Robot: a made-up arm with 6 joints. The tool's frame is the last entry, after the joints. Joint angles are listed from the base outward. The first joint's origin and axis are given. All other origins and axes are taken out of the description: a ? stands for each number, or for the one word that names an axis. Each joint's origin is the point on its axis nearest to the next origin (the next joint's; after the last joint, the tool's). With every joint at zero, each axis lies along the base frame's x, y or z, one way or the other. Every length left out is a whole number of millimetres.
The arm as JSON. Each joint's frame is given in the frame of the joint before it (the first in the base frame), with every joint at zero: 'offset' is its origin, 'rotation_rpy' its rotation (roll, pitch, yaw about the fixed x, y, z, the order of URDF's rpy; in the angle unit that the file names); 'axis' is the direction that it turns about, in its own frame. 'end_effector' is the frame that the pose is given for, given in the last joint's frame.
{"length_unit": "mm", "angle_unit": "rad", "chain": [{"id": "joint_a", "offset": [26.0, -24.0, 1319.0], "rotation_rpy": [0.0, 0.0, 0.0], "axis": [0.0, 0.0, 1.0]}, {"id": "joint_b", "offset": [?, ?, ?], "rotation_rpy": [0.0, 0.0, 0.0], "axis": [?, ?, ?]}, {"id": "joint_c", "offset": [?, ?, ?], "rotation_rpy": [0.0, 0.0, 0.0], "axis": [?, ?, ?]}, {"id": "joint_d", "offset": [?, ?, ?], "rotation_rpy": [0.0, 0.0, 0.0], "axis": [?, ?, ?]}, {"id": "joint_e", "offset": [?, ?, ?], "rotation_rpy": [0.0, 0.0, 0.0], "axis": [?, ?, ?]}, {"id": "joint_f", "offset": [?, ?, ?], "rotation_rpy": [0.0, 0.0, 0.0], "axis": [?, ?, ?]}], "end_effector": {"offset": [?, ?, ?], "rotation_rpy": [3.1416, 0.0, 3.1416]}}
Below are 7 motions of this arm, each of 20 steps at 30 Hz.
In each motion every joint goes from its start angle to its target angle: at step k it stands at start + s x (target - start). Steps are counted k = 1, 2, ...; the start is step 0. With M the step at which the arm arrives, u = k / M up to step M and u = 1 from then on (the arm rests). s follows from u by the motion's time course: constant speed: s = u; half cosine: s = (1 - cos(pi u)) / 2; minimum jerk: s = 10 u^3 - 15 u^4 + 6 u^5.
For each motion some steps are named. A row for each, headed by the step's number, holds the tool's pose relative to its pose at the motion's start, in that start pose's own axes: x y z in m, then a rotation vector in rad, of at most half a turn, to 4 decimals.
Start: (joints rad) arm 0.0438 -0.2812 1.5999 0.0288 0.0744 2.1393
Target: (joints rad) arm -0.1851 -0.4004 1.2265 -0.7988 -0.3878 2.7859
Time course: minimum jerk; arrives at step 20
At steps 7, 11, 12, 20:
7: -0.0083 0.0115 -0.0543 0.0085 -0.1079 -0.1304
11: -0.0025 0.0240 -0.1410 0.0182 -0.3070 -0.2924
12: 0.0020 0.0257 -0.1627 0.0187 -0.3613 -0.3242
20: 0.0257 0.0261 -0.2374 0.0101 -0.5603 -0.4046

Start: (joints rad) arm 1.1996 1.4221 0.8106 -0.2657 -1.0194 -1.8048
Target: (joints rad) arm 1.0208 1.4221 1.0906 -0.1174 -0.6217 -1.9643
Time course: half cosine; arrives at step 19
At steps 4, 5, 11, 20:
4: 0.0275 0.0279 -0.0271 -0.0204 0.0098 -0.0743
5: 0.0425 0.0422 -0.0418 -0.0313 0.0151 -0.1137
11: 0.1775 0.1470 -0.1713 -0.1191 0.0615 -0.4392
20: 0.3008 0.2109 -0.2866 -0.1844 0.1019 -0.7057

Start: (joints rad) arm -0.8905 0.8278 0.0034 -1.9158 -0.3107 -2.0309
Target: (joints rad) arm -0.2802 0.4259 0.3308 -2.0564 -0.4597 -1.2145
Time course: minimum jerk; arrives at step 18
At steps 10, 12, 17, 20:
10: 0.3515 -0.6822 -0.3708 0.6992 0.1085 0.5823
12: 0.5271 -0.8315 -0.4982 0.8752 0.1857 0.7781
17: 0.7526 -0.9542 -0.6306 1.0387 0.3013 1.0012
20: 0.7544 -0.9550 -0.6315 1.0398 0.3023 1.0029

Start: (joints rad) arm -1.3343 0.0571 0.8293 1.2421 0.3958 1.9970
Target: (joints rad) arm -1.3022 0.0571 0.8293 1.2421 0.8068 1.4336
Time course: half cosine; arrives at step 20
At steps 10, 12, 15, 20:
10: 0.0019 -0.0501 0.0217 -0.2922 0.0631 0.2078
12: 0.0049 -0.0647 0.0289 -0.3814 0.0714 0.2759
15: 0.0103 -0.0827 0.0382 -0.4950 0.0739 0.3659
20: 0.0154 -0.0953 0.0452 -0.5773 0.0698 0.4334

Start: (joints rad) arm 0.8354 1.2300 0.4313 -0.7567 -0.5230 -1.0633
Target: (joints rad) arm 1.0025 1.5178 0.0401 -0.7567 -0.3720 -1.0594
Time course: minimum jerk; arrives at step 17
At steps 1, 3, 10, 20:
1: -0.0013 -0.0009 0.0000 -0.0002 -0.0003 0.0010
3: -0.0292 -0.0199 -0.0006 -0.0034 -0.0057 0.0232
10: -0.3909 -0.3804 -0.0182 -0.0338 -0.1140 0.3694
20: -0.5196 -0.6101 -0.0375 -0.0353 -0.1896 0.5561

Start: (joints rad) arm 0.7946 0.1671 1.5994 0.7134 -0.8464 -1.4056
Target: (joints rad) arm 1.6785 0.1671 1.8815 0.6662 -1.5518 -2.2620
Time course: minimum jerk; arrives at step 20
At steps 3, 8, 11, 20:
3: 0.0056 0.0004 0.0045 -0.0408 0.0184 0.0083
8: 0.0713 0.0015 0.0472 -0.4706 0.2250 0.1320
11: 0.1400 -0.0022 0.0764 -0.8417 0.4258 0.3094
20: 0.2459 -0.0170 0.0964 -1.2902 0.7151 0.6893

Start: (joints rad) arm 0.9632 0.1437 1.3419 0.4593 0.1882 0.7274
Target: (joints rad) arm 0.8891 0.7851 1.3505 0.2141 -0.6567 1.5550
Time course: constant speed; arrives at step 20
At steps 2, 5, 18, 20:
2: -0.0112 0.1291 0.0635 0.0615 0.0874 -0.1150
5: -0.0058 0.3231 0.1604 0.1553 0.2014 -0.3019
18: 0.3099 1.0905 0.5552 0.4962 0.4238 -1.2675
20: 0.3948 1.1880 0.6063 0.5255 0.4144 -1.4314

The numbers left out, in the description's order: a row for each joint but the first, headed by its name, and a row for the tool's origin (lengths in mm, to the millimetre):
joint_b: xyz 193.0 -22.0 0.0, axis 0.0 1.0 0.0
joint_c: xyz -14.0 0.0 1130.0, axis 0.0 -1.0 0.0
joint_d: xyz 677.0 0.0 267.0, axis -1.0 0.0 0.0
joint_e: xyz 0.0 -5.0 -24.0, axis 0.0 -1.0 0.0
joint_f: xyz 176.0 0.0 -4.0, axis -1.0 0.0 0.0
tool: xyz 0.0 -15.0 30.0

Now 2 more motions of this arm.
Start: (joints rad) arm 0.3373 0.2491 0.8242 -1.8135 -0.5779 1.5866
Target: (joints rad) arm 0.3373 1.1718 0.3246 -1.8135 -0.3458 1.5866
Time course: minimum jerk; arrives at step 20
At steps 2, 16, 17, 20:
2: -0.0061 -0.0089 0.0163 -0.0064 0.0100 0.0048
16: 0.3038 -0.3773 1.9126 -0.5920 1.1775 0.4901
17: 0.3436 -0.3675 1.9647 -0.6076 1.2194 0.5040
20: 0.3785 -0.3580 2.0077 -0.6207 1.2552 0.5156

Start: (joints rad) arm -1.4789 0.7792 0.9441 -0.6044 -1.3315 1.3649
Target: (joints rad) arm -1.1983 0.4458 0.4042 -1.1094 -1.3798 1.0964
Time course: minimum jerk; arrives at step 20
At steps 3, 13, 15, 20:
3: -0.0019 0.0098 -0.0133 -0.0078 -0.0125 -0.0129
13: -0.0147 0.3297 -0.3189 -0.2529 -0.2914 -0.4100
15: -0.0095 0.3938 -0.3588 -0.3018 -0.3270 -0.4869
20: -0.0040 0.4450 -0.3868 -0.3412 -0.3519 -0.5482

